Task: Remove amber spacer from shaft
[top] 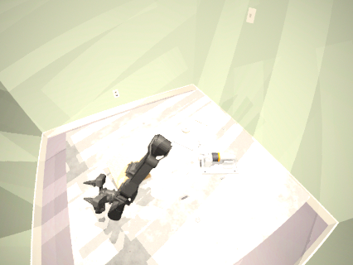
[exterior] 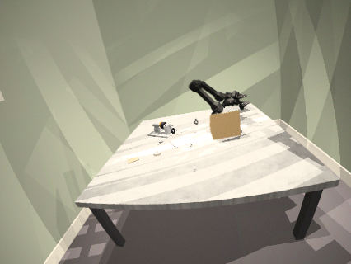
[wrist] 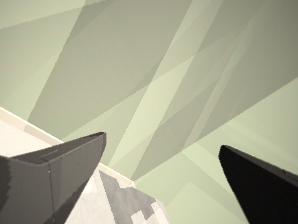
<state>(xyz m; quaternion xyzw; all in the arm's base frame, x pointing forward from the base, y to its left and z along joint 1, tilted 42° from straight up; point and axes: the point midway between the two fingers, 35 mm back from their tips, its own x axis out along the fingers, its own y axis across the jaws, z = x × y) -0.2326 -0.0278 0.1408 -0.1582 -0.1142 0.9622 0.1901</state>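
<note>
My gripper tip is now 700 mm short of the dark spacer, 130 mm above it and 10 mm to the left of it. The rest, counted from my gripper tip: grey shaft (710 mm ahead, 130 mm below, 20 mm to the right).
</note>
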